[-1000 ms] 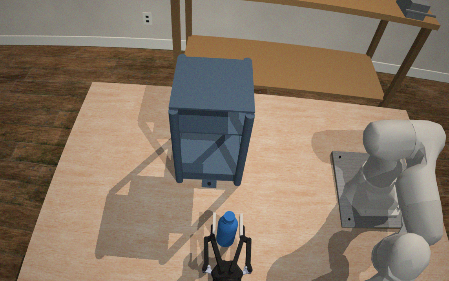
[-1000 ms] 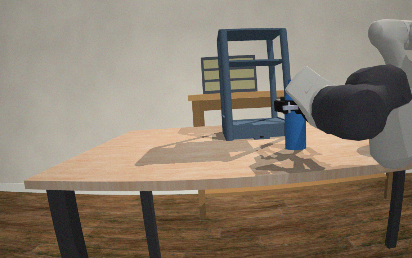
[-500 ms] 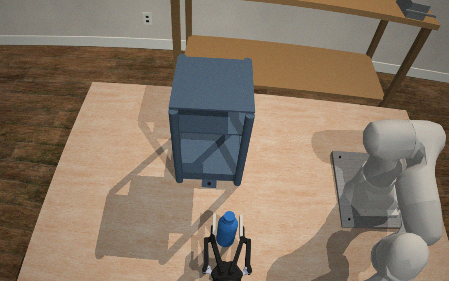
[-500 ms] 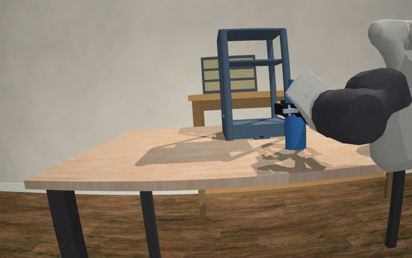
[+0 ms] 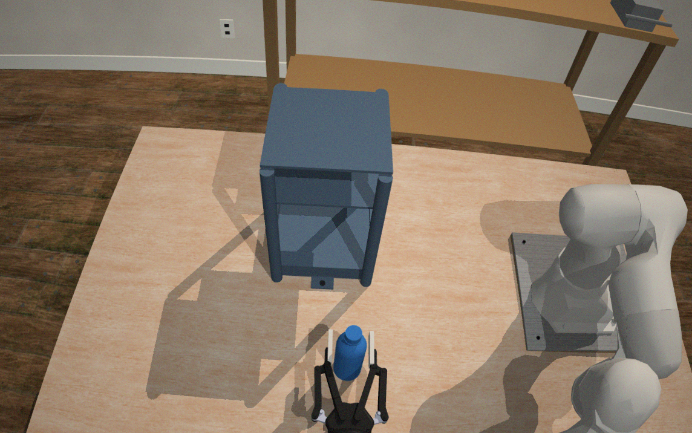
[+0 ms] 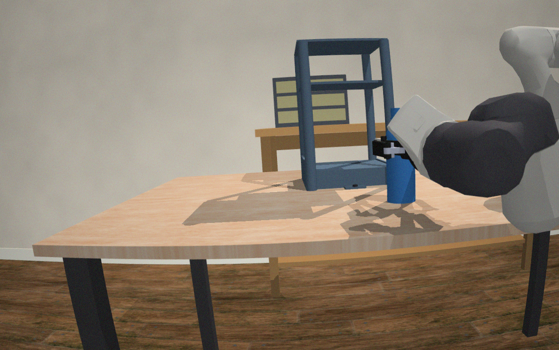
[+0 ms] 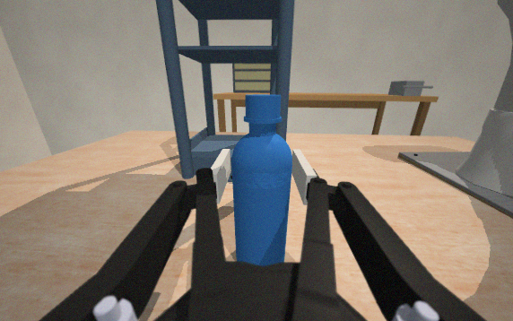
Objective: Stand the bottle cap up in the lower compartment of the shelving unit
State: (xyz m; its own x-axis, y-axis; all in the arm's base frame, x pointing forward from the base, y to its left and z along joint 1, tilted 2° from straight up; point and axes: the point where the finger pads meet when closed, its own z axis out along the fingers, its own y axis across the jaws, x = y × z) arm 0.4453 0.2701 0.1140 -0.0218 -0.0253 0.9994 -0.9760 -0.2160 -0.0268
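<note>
My hand is 1 cm below the blue bottle. The rest, counted from my hand: blue shelving unit (30 cm to the right, 13 cm ahead, 7 cm above).
</note>
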